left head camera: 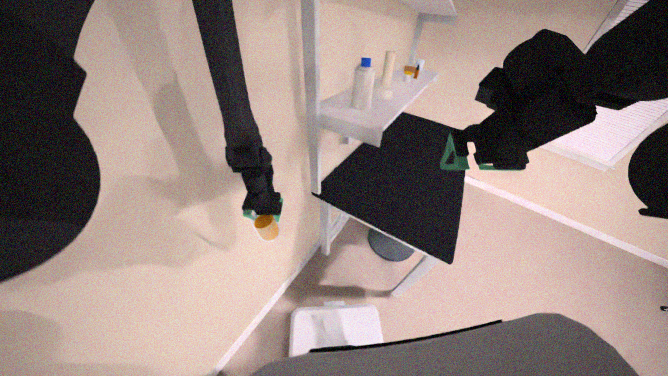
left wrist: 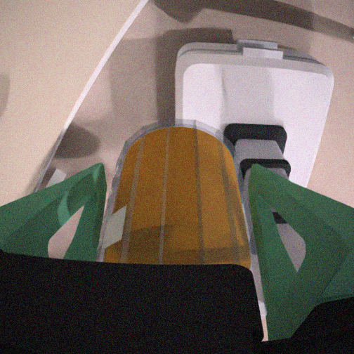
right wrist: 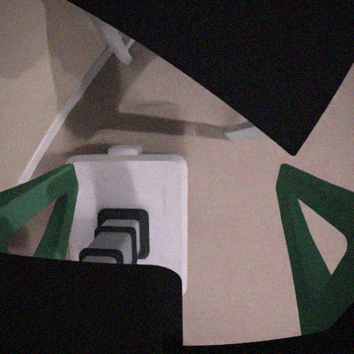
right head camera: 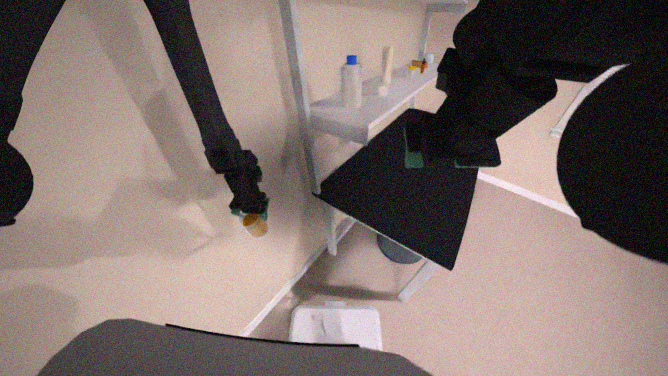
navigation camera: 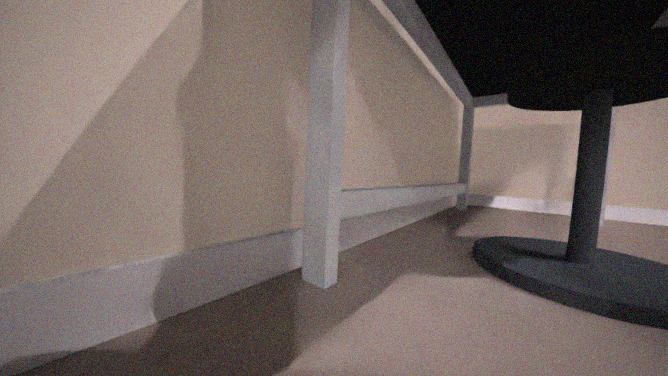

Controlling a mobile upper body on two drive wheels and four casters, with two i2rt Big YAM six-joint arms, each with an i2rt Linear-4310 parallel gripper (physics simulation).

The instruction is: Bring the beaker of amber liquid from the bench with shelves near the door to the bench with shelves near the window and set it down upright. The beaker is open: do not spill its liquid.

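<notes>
The beaker of amber liquid (left head camera: 267, 228) (right head camera: 255, 225) (left wrist: 180, 195) is held between the green fingers of my left gripper (left head camera: 263, 217) (right head camera: 250, 215) (left wrist: 177, 175), which is shut on it. It hangs in the air beside the wall, left of the bench; it looks close to upright, with liquid inside. My right gripper (left head camera: 473, 168) (right head camera: 440, 164) (right wrist: 176, 174) is open and empty, in front of the bench in the head views. The bench with shelves near the window (left head camera: 400, 195) (right head camera: 395, 200) has a black top and grey frame; its black top also shows in the right wrist view (right wrist: 240, 55).
A shelf (left head camera: 350, 125) (right head camera: 340, 127) above the bench holds a blue-capped bottle (left head camera: 363, 87) (right head camera: 351, 85) and small items. A stool base (left head camera: 390, 245) (right head camera: 398, 249) (navigation camera: 540, 270) stands under the bench. A bench leg (navigation camera: 322, 150) is close ahead. The robot's white base (left head camera: 305, 325) (right head camera: 305, 325) is below.
</notes>
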